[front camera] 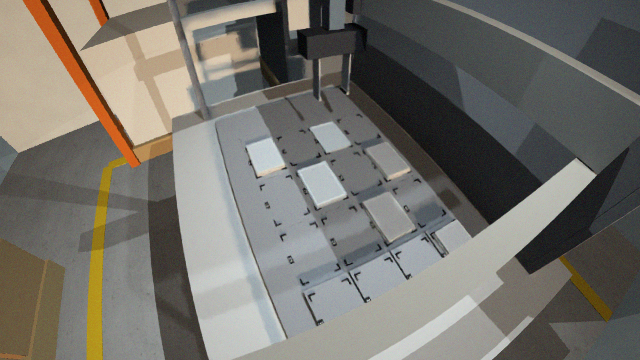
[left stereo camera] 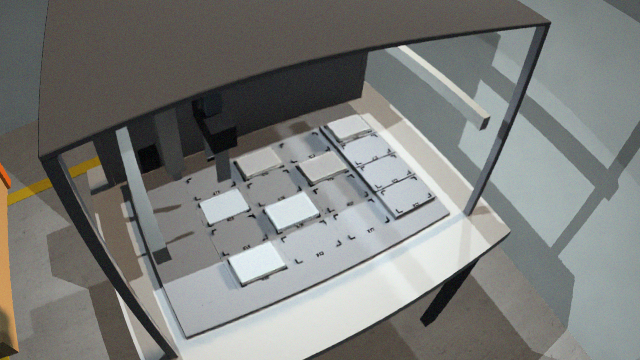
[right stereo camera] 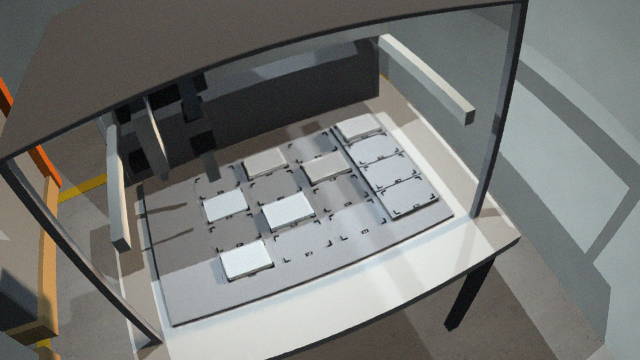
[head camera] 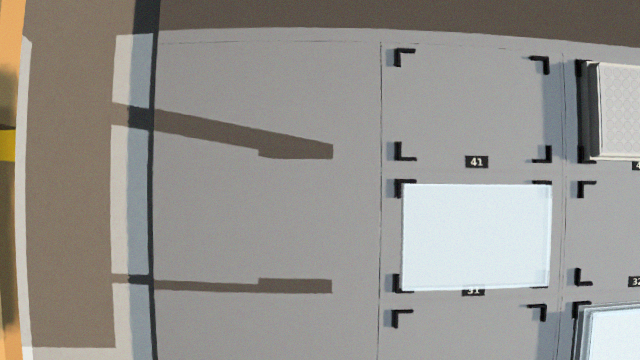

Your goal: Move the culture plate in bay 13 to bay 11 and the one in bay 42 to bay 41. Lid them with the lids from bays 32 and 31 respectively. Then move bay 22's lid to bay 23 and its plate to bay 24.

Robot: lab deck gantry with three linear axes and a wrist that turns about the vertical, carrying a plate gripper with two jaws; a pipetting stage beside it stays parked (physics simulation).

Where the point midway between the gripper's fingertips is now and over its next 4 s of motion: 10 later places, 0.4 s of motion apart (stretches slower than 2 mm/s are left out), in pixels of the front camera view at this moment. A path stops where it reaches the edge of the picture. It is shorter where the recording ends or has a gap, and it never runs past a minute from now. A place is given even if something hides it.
My gripper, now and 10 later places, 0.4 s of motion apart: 331, 94; 355, 102; 394, 116; 397, 118; 396, 121; 394, 127; 393, 132; 392, 138; 391, 143; 390, 148; 388, 153
